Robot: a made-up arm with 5 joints.
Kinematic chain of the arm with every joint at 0, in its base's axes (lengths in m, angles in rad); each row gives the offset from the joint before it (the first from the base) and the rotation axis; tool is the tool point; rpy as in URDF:
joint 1: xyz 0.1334 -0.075 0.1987 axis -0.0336 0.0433 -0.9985
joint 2: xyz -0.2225 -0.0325 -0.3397 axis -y
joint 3: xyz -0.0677 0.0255 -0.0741 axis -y
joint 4: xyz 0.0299 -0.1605 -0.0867 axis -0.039 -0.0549 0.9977
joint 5: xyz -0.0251 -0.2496 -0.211 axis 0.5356 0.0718 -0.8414
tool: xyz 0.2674 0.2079 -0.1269 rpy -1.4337 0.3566 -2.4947
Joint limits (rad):
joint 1: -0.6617..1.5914
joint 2: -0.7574..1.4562
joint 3: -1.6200..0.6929
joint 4: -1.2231..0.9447
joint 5: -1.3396..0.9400
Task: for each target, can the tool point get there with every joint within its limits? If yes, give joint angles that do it. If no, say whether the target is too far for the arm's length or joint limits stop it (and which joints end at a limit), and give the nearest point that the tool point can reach.
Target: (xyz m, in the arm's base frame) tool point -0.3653 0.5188 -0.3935
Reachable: yes | joints 1.0211 -0.5217 -1.1374 0.5451 0.0462
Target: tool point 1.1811 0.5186 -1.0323
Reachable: no: too far | nearest point 0.5407 -0.0073 -0.5305 | short by 0.969 m
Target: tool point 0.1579 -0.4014 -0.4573
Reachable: yes | joints 0.9266 0.6663 -0.3397 0.6269 0.7683
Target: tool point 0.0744 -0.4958 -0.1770
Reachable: yes | joints 0.9340 1.2073 0.1507 -0.7780 -0.3211
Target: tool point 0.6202 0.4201 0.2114
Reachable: no: joint limits stop it (at a limit: joint 1, joint 2, joint 4, joint 5) | nearest point 0.4512 0.1088 0.0409 | short by 0.393 m
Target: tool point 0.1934 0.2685 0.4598
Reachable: no: joint limits stop it (at a limit: joint 1, joint 2, joint 3, joint 4, joint 5) | nearest point 0.0952 0.0132 0.3542 | short by 0.293 m
